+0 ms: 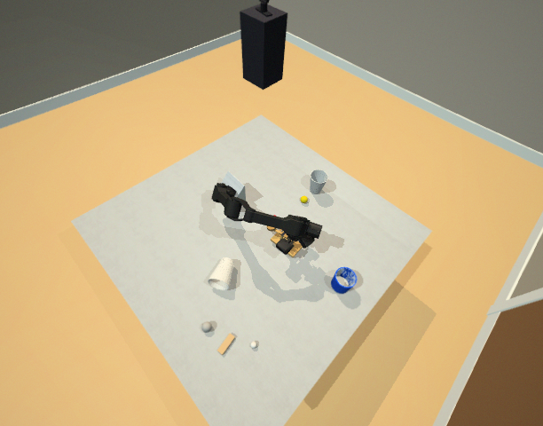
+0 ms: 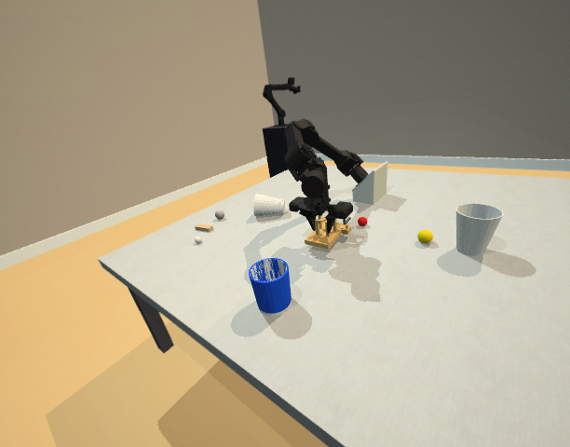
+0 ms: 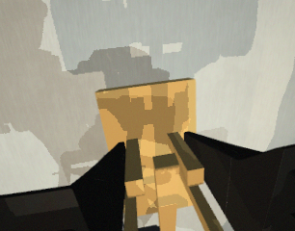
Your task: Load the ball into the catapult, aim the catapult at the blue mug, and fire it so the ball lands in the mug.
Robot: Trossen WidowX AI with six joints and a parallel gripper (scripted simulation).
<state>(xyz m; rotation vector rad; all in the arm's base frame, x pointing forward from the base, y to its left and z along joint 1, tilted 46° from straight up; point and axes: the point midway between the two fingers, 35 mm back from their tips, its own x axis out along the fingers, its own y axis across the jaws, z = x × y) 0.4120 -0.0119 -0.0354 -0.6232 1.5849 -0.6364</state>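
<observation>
Now: gripper tip 17 cm past the red ball, 7 cm to the right of it and 3 cm above it. From my gripper tip the other things lie so: yellow ball (27 cm to the left, 14 cm behind, 3 cm below); wooden catapult (7 cm behind, 2 cm to the left, 2 cm above); blue mug (28 cm ahead, 2 cm to the left, 2 cm below).
</observation>
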